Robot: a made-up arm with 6 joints.
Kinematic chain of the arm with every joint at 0, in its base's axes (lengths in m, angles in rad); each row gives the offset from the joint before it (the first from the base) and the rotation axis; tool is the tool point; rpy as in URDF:
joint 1: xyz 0 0 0.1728 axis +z
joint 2: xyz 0 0 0 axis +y
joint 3: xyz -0.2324 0 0.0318 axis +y
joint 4: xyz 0.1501 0 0.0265 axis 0.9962 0 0.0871
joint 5: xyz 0 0 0 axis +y
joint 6: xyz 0.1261 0 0.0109 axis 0.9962 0 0.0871
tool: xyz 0 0 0 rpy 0 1.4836 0
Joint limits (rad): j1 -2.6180..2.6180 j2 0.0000..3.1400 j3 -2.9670..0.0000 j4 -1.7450..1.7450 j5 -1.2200..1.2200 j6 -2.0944..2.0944
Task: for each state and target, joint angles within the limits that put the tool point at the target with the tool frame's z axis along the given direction. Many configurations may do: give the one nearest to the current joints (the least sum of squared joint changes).
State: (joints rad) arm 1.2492 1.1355 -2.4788 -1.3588 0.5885 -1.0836
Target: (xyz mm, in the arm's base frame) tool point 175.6 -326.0 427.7 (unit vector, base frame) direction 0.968 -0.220 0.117
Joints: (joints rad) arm 1.7467 0.5722 -2.9268 -1.7430 1.1909 -1.0836
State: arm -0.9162 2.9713 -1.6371 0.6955 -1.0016 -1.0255
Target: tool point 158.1 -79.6 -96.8 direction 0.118 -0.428 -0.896
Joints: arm -0.1760 3.1381 -0.7852 0.5075 -0.9693 -1.0255
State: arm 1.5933 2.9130 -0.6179 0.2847 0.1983 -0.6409
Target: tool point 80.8 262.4 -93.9 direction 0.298 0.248 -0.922
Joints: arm 1.3861 2.9952 -1.2532 0.5834 -0.4656 -0.6409
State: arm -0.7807 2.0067 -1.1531 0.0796 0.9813 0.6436
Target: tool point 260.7 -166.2 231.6 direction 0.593 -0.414 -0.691
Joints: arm -0.5498 1.8006 -1.1285 -0.2384 0.1837 0.6436
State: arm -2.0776 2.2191 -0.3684 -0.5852 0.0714 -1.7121
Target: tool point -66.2 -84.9 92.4 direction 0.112 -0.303 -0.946
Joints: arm -2.6162 2.1231 -0.0013 -0.5929 -0.6064 -1.7121
